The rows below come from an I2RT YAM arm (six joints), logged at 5 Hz.
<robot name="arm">
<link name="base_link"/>
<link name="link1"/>
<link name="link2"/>
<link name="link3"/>
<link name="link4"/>
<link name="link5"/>
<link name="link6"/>
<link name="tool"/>
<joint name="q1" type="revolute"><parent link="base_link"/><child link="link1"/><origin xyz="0 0 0.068"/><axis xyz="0 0 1"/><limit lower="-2.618" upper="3.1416"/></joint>
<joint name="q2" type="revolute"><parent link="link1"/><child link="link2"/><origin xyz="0.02 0.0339 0.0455" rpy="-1.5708 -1.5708 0"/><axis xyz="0 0 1"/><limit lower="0" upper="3.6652"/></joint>
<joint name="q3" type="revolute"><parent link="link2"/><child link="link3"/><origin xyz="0 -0.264 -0.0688" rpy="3.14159 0 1.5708"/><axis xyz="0 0 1"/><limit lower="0" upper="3.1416"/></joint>
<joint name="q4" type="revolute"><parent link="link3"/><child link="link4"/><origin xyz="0.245 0.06 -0.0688" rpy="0 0 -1.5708"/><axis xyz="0 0 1"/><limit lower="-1.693" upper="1.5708"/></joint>
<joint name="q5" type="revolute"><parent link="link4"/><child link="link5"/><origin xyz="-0.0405 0.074 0.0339" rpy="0 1.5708 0"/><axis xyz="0 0 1"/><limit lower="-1.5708" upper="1.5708"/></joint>
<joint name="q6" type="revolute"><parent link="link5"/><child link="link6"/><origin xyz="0 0.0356 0.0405" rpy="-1.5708 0 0"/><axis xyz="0 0 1"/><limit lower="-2.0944" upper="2.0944"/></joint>
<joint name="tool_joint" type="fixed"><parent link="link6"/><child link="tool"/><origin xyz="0 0 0" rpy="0 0 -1.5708"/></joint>
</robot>
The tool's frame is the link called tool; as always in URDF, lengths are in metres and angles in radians.
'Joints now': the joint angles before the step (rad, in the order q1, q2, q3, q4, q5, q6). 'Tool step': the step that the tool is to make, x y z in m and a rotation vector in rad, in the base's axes. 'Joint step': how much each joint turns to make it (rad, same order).
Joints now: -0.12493 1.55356 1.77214 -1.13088 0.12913 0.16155
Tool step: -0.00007 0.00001 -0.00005 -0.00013 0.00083 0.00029
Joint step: 0.00000 -0.00002 -0.00001 -0.00076 0.00001 -0.00037
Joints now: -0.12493 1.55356 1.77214 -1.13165 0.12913 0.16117
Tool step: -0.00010 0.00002 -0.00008 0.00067 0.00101 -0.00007
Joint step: -0.00002 -0.00002 -0.00004 -0.00112 -0.00040 0.00037
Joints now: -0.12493 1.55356 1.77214 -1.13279 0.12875 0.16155
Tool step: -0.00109 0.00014 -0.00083 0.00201 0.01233 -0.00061
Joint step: 0.00001 -0.00001 0.00000 -0.01260 0.00001 0.00078
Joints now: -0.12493 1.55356 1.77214 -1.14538 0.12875 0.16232
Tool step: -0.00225 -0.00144 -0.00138 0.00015 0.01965 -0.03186
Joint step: -0.00344 0.00001 0.00002 -0.02251 0.01869 0.02174
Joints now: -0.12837 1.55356 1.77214 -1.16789 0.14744 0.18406
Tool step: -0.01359 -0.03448 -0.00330 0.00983 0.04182 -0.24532
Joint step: -0.11215 -0.00076 -0.00001 -0.06446 0.07248 0.11369
